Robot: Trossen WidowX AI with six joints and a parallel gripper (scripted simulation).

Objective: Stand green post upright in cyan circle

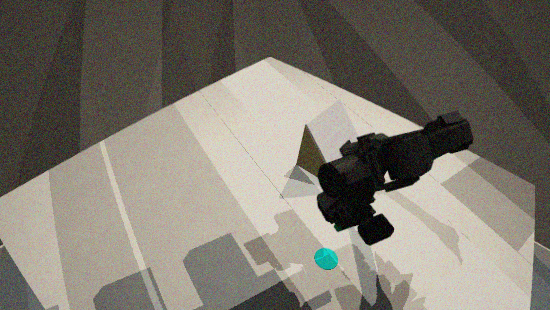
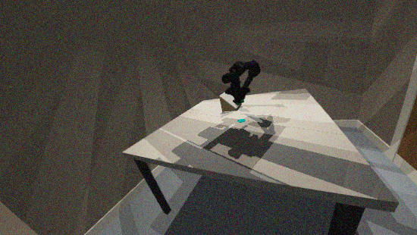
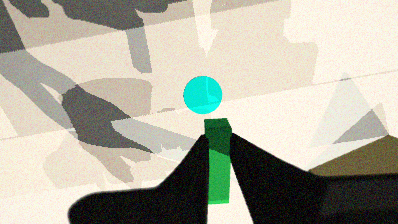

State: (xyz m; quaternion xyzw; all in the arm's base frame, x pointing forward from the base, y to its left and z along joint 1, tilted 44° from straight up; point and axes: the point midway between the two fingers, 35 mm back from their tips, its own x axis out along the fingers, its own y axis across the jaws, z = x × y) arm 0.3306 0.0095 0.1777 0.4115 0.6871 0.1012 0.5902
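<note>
My gripper tip is 14 cm above the cyan circle. Also, from my gripper tip: green post: 2 cm behind, 1 cm to the left.
</note>
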